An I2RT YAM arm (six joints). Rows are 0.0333 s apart.
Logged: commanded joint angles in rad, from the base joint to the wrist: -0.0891, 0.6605, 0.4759, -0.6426, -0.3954, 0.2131; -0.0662, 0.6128, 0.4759, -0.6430, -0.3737, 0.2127; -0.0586, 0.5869, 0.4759, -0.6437, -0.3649, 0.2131; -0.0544, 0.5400, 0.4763, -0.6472, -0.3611, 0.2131; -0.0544, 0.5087, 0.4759, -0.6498, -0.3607, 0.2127; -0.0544, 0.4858, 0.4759, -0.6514, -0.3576, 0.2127; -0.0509, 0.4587, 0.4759, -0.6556, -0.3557, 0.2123; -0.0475, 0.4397, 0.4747, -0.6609, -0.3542, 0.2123; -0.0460, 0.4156, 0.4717, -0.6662, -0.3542, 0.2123; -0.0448, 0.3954, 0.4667, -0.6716, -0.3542, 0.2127; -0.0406, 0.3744, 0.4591, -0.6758, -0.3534, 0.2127; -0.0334, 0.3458, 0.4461, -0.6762, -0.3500, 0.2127
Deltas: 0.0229, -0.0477, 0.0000, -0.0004, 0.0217, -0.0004; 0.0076, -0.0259, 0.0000, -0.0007, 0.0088, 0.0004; 0.0042, -0.0469, 0.0004, -0.0035, 0.0038, 0.0000; 0.0000, -0.0313, -0.0004, -0.0026, 0.0004, -0.0004; 0.0000, -0.0229, 0.0000, -0.0016, 0.0031, 0.0000; 0.0035, -0.0271, 0.0000, -0.0042, 0.0019, -0.0004; 0.0034, -0.0190, -0.0012, -0.0053, 0.0015, 0.0000; 0.0015, -0.0241, -0.0030, -0.0053, 0.0000, 0.0000; 0.0012, -0.0202, -0.0050, -0.0054, 0.0000, 0.0004; 0.0042, -0.0210, -0.0076, -0.0042, 0.0008, 0.0000; 0.0072, -0.0286, -0.0130, -0.0004, 0.0034, 0.0000
